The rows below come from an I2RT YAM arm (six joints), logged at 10 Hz.
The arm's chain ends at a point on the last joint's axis. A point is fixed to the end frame.
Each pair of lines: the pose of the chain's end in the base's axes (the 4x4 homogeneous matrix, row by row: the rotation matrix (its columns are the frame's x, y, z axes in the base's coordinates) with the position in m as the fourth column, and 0 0 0 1 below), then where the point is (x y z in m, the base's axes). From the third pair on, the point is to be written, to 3 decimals.
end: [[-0.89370 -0.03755 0.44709 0.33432], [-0.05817 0.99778 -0.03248 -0.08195], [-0.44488 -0.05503 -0.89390 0.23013], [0 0 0 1]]
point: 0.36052 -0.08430 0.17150
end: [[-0.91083 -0.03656 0.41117 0.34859], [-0.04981 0.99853 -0.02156 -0.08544], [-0.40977 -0.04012 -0.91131 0.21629], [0 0 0 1]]
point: 0.37244 -0.08706 0.15664
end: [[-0.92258 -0.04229 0.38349 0.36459], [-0.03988 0.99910 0.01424 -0.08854], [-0.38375 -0.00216 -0.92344 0.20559], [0 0 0 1]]
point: 0.387 -0.088 0.145
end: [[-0.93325 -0.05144 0.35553 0.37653], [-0.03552 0.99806 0.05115 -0.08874], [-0.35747 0.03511 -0.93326 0.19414], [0 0 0 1]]
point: 0.397 -0.086 0.133
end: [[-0.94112 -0.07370 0.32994 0.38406], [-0.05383 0.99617 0.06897 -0.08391], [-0.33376 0.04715 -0.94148 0.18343], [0 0 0 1]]
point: 0.403 -0.080 0.122
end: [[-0.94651 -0.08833 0.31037 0.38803], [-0.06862 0.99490 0.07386 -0.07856], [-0.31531 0.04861 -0.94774 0.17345], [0 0 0 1]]
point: 0.405 -0.074 0.112
